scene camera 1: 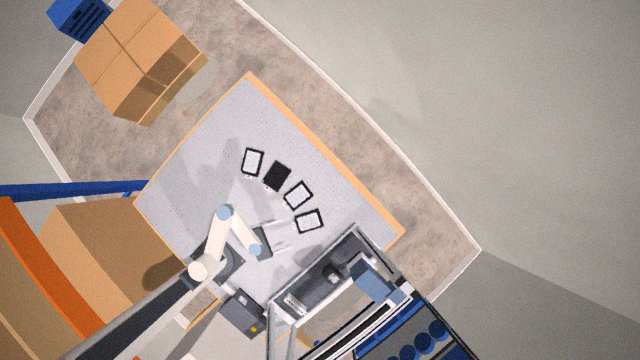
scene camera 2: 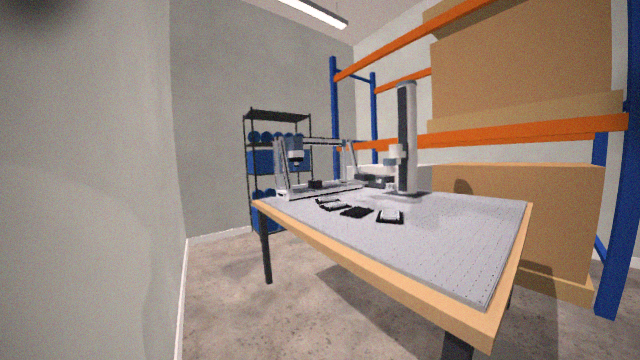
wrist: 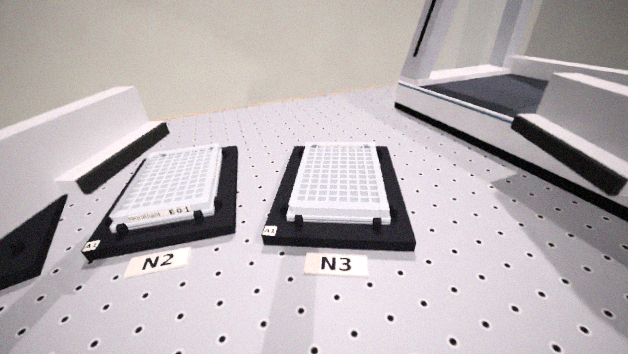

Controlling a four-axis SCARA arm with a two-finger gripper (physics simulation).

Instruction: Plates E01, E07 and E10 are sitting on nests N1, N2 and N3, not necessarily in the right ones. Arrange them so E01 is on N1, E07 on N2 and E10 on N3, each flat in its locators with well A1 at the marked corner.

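Places are measured from the arm's base along level axes (x ahead, y left, z up), in centimetres.
Where they show: gripper, fingertip midpoint: (scene camera 1: 287,233) (scene camera 2: 343,182) (wrist: 331,104); arm's base, origin of the base link: (scene camera 2: 407,194).
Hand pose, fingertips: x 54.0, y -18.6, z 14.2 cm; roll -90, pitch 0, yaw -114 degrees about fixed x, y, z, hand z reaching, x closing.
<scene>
Each offset is from my fingertips to the top centre of the thing. "pt": to the spot under its first point.
My gripper (scene camera 1: 290,233) (wrist: 331,104) is open and empty, its fingers wide apart above the table, facing nest N3. Plate E01 @[dx +17.2, dy +10.6, dz -10.3 cm] (scene camera 1: 298,195) (wrist: 172,180) (scene camera 2: 335,205) sits on nest N2 @[pt dx +13.8, dy +5.6, dz -11.8 cm] (wrist: 228,190), its label toward the N2 tag. A white plate @[dx +10.9, dy -5.4, dz -10.3 cm] (scene camera 1: 309,220) (wrist: 340,182) sits between the locators of nest N3 @[dx +10.9, dy -5.4, dz -10.7 cm] (wrist: 337,242); its near side shows no label, so its name cannot be read. A third white plate @[dx +11.3, dy +45.7, dz -10.3 cm] (scene camera 1: 252,162) (scene camera 2: 390,215) sits on the nest at the other end; its label is too small to read. Wells A1 cannot be told.
A black nest @[dx +16.4, dy +28.4, dz -10.7 cm] (scene camera 1: 277,176) (scene camera 2: 357,212) without a plate stands between the end nest and N2; its corner @[pt dx +11.7, dy +21.9, dz -11.8 cm] (wrist: 30,250) shows at the left of the wrist view. A gantry machine @[pt dx +17.2, dy -26.4, dz -8.9 cm] (wrist: 455,107) (scene camera 2: 296,194) stands beyond N3, on the right in the wrist view. A grey box @[pt dx -60.8, dy -18.3, dz -1.4 cm] (scene camera 1: 243,312) stands near the arm's base.
</scene>
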